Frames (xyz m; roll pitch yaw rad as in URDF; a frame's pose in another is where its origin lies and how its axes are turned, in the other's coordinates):
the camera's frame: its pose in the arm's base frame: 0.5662 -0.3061 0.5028 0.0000 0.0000 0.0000
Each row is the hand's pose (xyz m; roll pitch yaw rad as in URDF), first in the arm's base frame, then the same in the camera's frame.
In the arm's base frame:
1: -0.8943 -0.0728 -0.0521 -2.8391 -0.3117 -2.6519
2: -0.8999 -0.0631 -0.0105 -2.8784 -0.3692 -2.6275
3: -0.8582 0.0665 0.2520 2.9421 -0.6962 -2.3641
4: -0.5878 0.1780 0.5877 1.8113 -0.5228 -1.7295
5: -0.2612 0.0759 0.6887 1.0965 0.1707 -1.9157
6: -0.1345 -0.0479 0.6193 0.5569 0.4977 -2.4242
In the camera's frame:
1: -1.4605 0.2333 -0.5549 -2.8391 -0.3117 -2.6519
2: -1.4661 0.2430 -0.5133 -2.8784 -0.3692 -2.6275
3: -1.4244 0.3726 -0.2508 2.9421 -0.6962 -2.3641
4: -1.1540 0.4841 0.0849 1.8113 -0.5228 -1.7295
5: -0.8274 0.3820 0.1859 1.0965 0.1707 -1.9157
6: -0.7007 0.2582 0.1165 0.5569 0.4977 -2.4242

